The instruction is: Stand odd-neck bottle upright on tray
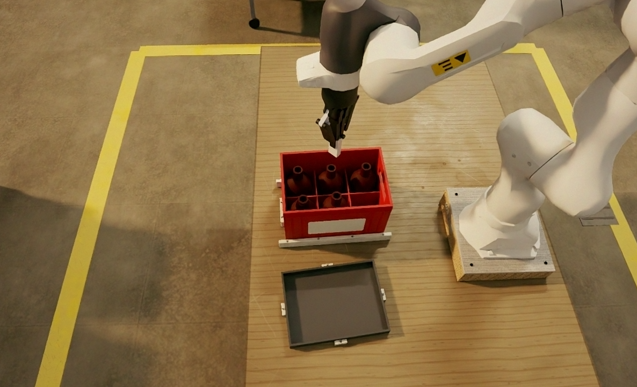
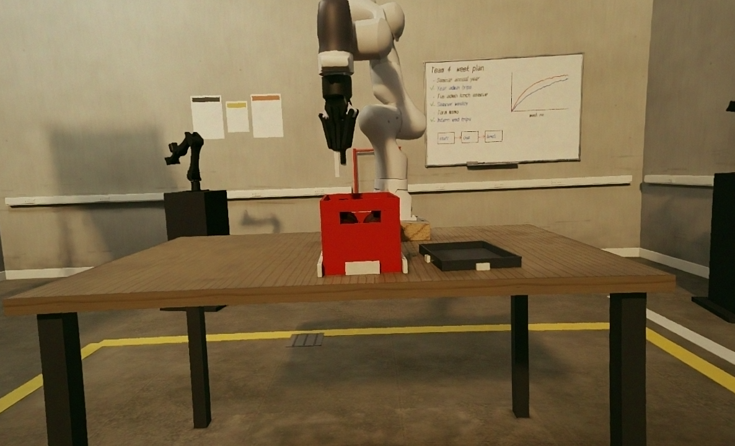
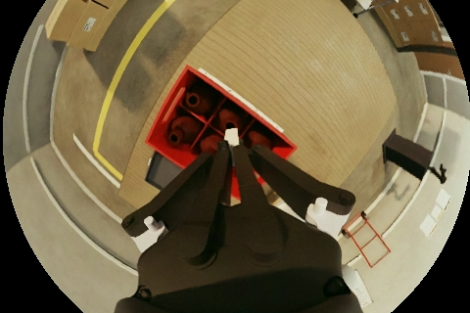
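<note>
My hand is 18 cm above the crate, 4 cm to the right of it and 1 cm past it. From my hand the other things lie so: glass bottle (17 cm below, 8 cm to the left, 2 cm behind); then dark tray (31 cm to the left, 25 cm below, 6 cm behind).
</note>
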